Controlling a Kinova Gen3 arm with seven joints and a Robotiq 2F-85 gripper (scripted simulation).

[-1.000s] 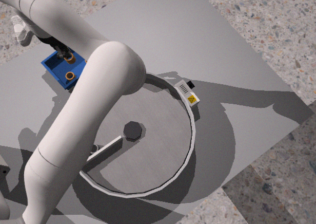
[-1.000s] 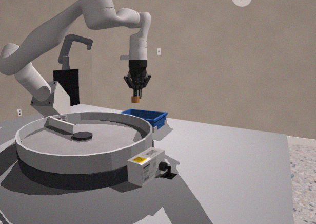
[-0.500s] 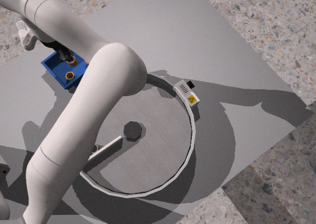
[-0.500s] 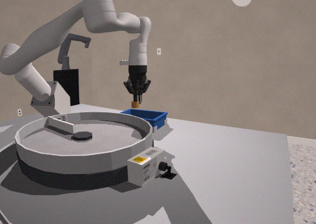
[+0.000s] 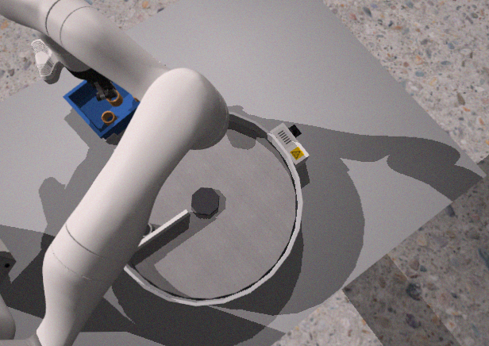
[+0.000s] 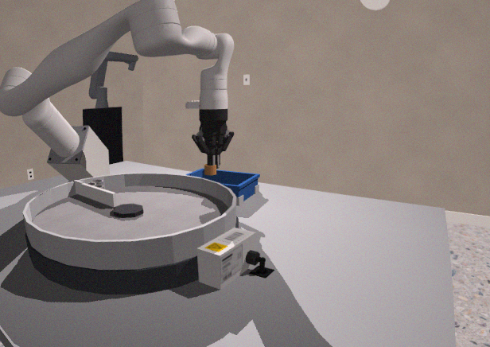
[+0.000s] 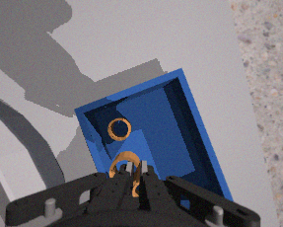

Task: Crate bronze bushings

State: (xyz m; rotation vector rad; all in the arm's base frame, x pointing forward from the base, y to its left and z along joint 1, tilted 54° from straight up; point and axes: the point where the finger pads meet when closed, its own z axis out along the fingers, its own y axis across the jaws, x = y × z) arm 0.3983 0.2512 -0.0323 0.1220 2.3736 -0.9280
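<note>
Now: hand 2 cm to the right of the blue crate and 7 cm above it. Round my hand: round turning table 1 cm ahead, 34 cm to the right, 4 cm below.
</note>
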